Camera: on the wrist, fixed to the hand. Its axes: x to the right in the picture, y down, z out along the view.
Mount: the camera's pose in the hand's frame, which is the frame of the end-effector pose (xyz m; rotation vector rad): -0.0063 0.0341 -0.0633 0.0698 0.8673 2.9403
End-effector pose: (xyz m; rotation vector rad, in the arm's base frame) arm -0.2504 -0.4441 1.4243 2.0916 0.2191 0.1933
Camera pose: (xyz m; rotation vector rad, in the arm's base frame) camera -0.2682 -0.4098 1.4852 -0.3176 2.0114 -2.1141
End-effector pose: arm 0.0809 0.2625 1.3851 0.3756 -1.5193 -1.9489
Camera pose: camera 0.1324 0.2135 1.3977 -0.6897 -0.1791 0.6833
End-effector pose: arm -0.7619 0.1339 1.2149 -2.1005 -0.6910 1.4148
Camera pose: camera -0.7003 0.0963 1.2173 1.0483 -2.0635 -0.1301
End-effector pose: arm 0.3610 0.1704 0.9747 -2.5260 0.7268 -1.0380
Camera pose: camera 0.3002 0.1400 0.9989 0.8388 2.3645 -0.3139
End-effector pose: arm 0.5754 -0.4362 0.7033 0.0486 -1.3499 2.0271
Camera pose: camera 0.5820 -0.3948 0.6446 1.6547 -0.1815 -0.8795
